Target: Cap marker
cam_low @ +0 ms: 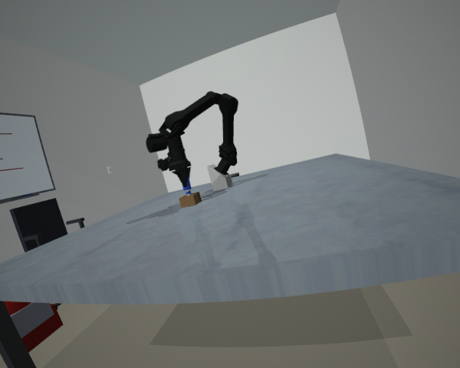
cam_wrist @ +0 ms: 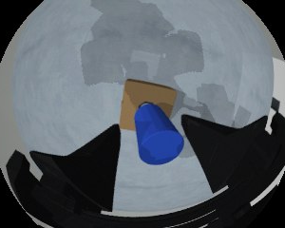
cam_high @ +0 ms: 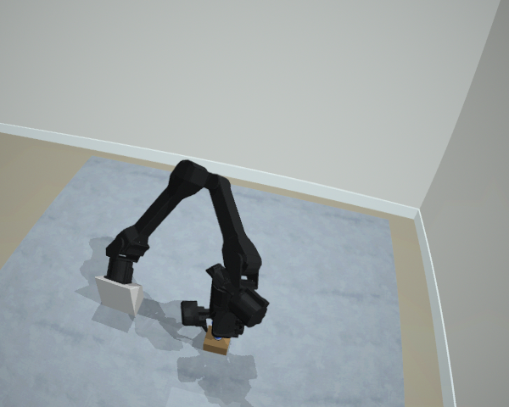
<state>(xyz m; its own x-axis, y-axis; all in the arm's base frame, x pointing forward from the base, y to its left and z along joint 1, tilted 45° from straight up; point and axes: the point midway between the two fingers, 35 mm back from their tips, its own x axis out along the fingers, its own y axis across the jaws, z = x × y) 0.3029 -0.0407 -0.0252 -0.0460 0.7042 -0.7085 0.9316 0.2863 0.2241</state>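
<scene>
The blue marker cap lies 10 mm above my gripper tip.
</scene>
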